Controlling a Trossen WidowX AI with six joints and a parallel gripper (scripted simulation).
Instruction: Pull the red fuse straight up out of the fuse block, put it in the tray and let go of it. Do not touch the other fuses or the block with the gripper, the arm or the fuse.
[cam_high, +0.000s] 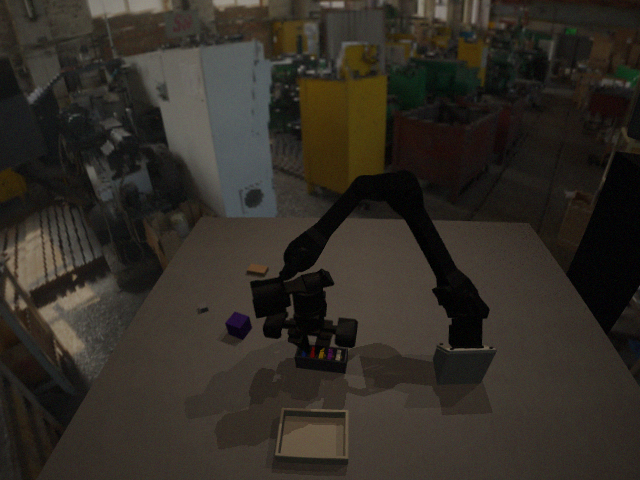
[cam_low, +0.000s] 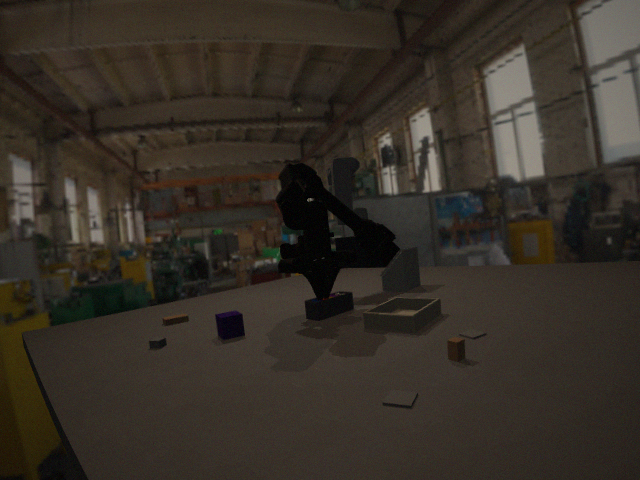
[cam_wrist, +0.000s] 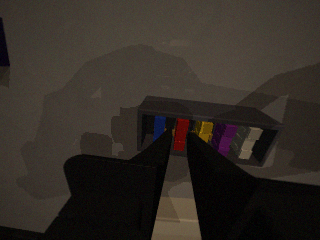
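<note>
Right now my gripper tip is 1 cm above the red fuse. Round my gripper tip: small dark piece 33 cm ahead, 11 cm to the right, 3 cm below; tray 4 cm behind, 18 cm to the left, 3 cm below; purple cube 20 cm ahead, 6 cm to the right, 2 cm below.
</note>
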